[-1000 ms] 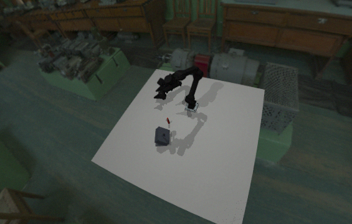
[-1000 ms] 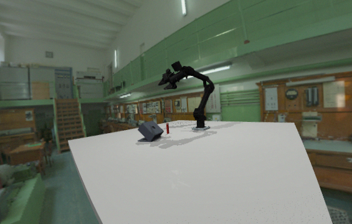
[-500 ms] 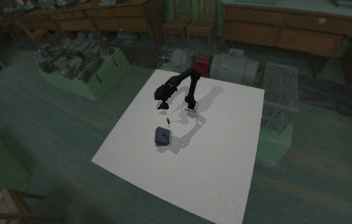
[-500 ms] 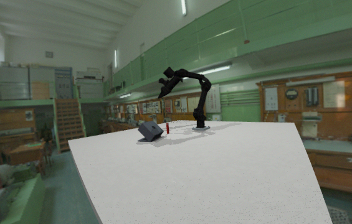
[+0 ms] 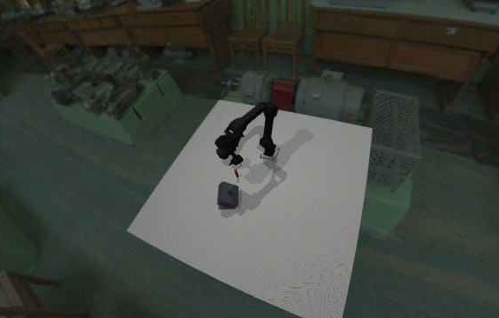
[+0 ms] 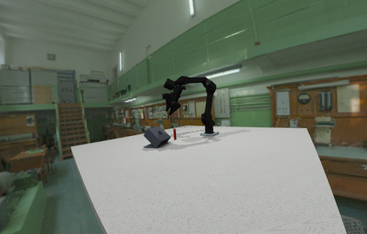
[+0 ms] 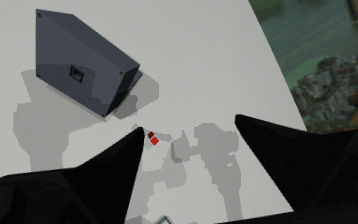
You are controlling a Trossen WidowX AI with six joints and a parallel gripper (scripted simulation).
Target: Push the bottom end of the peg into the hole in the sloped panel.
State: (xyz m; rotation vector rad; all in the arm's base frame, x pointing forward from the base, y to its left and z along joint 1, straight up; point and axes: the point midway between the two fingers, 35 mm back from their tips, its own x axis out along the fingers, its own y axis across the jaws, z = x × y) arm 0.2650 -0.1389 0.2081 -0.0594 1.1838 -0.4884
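My gripper tip is 2 cm past the red square peg, 4 cm to the right of it and 14 cm above it. Round my gripper tip: sloped dark grey panel: 14 cm ahead, 8 cm to the left, 14 cm below.
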